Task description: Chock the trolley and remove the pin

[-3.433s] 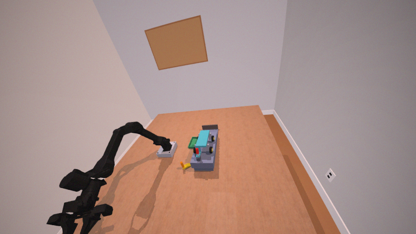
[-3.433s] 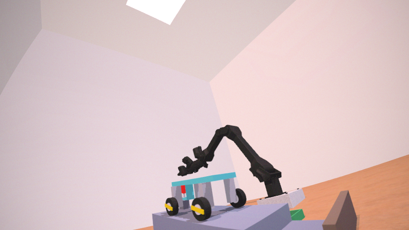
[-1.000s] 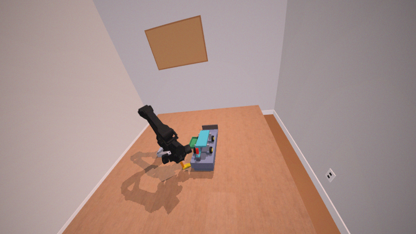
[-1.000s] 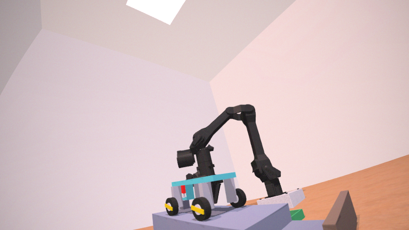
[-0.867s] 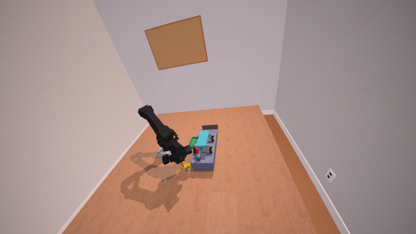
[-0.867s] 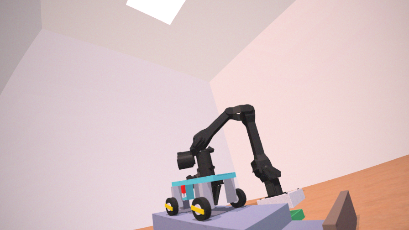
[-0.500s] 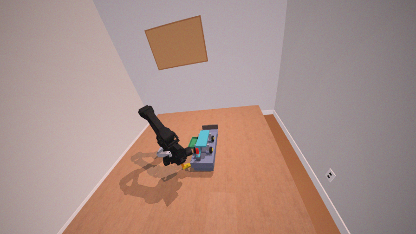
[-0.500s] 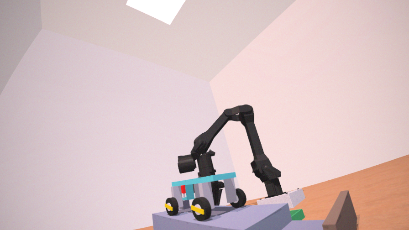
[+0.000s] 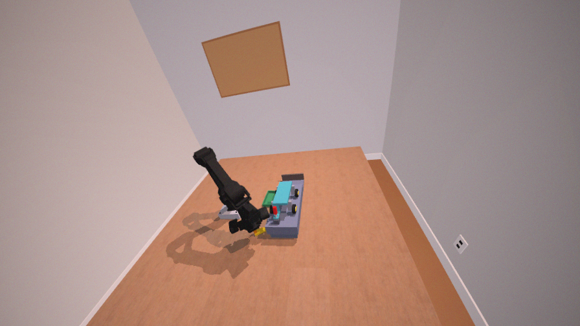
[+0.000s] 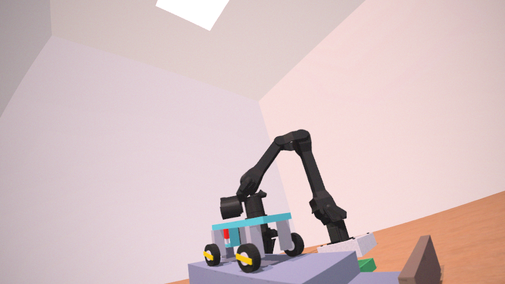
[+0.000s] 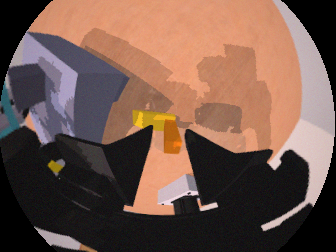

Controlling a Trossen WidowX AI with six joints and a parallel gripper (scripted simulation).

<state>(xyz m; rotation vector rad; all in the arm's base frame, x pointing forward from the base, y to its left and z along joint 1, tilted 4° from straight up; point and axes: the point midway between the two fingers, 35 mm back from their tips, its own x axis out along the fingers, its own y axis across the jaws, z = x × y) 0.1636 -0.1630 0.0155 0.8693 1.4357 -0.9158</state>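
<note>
Right now my gripper tip is 13 cm short of the red-headed stop pin, 1 cm to the right of it and 9 cm below it. Round my gripper tip: trolley 16 cm ahead, 12 cm to the left, 7 cm above; yellow chock 2 cm ahead, 1 cm to the left, 2 cm below; grey ramp 16 cm ahead, 13 cm to the left, 1 cm above.
</note>
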